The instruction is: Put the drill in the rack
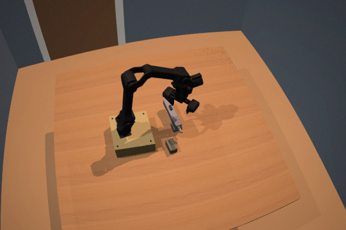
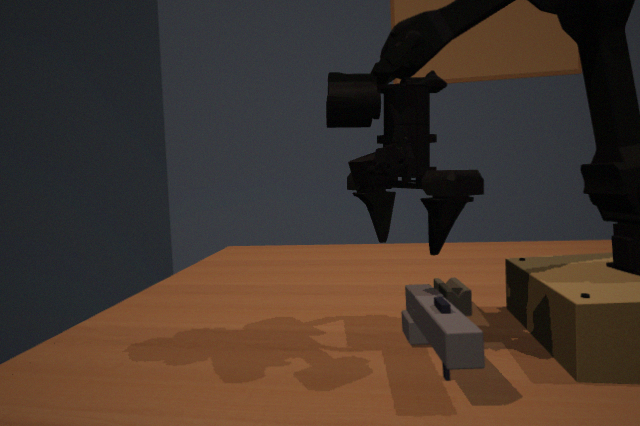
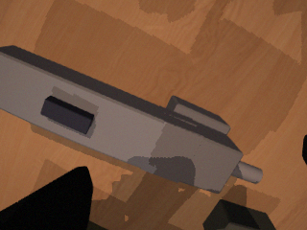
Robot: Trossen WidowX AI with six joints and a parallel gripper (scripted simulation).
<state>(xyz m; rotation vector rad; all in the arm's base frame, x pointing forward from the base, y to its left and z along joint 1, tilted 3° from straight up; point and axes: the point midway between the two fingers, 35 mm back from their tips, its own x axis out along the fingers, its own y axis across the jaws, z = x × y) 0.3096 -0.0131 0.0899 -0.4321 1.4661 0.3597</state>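
Now: the drill 8 cm below my gripper tip, 3 cm behind it and 2 cm to the right of it. The rest, counted from my gripper tip: rack (13 cm to the right, 11 cm below, 11 cm behind); then dark key (8 cm below, 7 cm to the left, 2 cm behind); then grey housing (9 cm below, 4 cm to the left, 2 cm behind).
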